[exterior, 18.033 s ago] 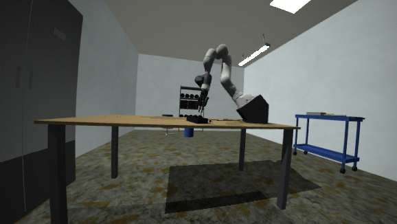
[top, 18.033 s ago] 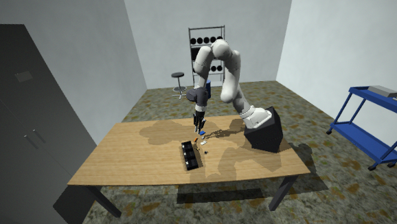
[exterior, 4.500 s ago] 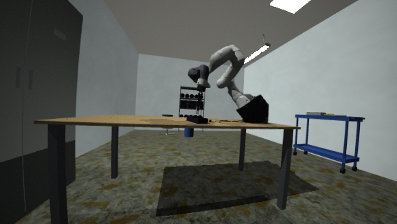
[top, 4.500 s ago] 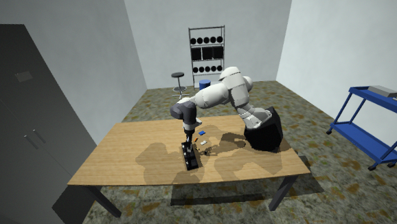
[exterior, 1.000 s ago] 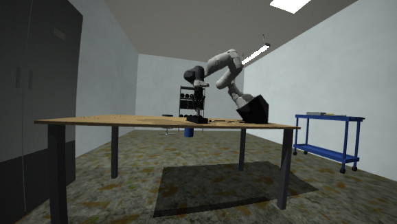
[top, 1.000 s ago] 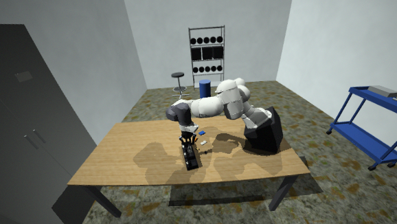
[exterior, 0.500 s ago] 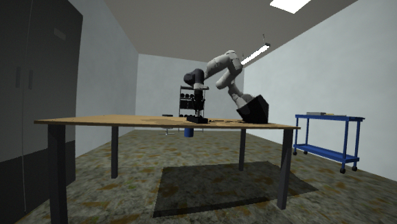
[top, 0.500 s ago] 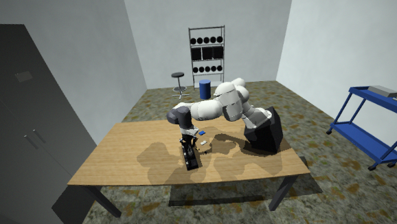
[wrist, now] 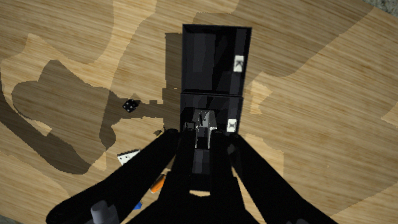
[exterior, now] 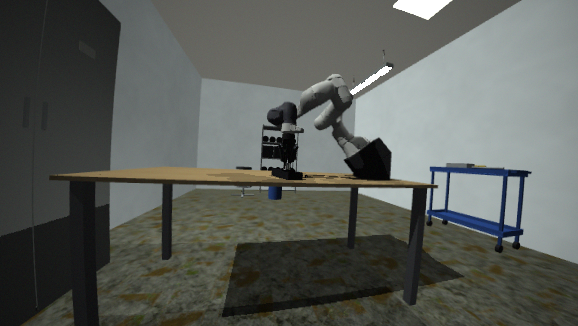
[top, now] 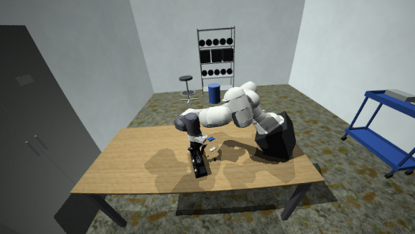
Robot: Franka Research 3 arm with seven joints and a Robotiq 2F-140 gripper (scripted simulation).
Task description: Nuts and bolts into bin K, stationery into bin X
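Right now the grey piece is 3 cm below my hand. Round my hand: brass bolt: 7 cm to the right, 6 cm behind, 5 cm below; black die: 13 cm behind, 4 cm below, 2 cm to the right; black bin row: 3 cm below, 1 cm ahead.
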